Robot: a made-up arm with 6 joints.
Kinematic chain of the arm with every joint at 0, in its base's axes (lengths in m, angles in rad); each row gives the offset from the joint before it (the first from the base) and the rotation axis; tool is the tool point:
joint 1: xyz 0 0 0.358 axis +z
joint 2: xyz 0 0 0 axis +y
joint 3: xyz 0 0 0.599 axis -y
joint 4: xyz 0 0 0 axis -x
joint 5: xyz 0.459 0 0 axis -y
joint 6: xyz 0 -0.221 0 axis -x
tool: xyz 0 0 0
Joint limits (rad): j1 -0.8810..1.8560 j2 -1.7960..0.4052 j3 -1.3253..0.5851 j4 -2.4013..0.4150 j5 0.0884..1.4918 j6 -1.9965..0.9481
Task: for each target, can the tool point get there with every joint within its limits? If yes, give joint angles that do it. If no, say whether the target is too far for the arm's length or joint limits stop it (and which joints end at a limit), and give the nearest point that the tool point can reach.
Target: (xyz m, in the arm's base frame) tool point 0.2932 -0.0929 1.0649
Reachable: yes | joints 0.2547 -0.3414 0.2710 -0.7360 0.9204 -1.4969
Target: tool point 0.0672 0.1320 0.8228
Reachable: yes | joints 0.9134 -0.6510 -0.2283 -1.6952 0.2113 -1.3689
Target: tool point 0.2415 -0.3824 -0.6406
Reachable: no: joint limits stop it (at a limit: joint 2, joint 3) | nearest point 0.0572 -0.0906 0.2460 | short by 0.951 m
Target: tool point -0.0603 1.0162 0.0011
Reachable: no: joint limits stop it (at a limit: joint 2) | nearest point -0.0337 0.5677 0.5226 | short by 0.688 m
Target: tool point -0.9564 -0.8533 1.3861
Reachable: no: too far | nearest point -0.5853 -0.5222 0.9871 | short by 0.638 m
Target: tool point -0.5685 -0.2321 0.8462
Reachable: yes | joints 0.4569 -1.6029 0.4367 -1.7643 1.0103 0.6855
